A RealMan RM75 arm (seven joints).
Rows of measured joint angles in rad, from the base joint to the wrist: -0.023, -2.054, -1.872, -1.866, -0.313, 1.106, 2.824; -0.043, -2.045, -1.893, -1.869, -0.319, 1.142, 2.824; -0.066, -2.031, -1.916, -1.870, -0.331, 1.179, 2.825; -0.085, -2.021, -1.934, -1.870, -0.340, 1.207, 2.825; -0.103, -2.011, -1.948, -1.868, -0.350, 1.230, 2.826; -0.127, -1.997, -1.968, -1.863, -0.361, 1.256, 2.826; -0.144, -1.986, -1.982, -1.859, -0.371, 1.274, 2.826; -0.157, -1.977, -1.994, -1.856, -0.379, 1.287, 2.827
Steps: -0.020, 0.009, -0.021, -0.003, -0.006, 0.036, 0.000; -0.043, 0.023, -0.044, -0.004, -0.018, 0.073, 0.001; -0.062, 0.033, -0.062, -0.004, -0.027, 0.101, 0.001; -0.080, 0.043, -0.076, -0.002, -0.037, 0.124, 0.002; -0.104, 0.057, -0.096, 0.003, -0.048, 0.150, 0.002; -0.121, 0.068, -0.110, 0.007, -0.058, 0.168, 0.002; -0.134, 0.077, -0.122, 0.010, -0.066, 0.181, 0.003
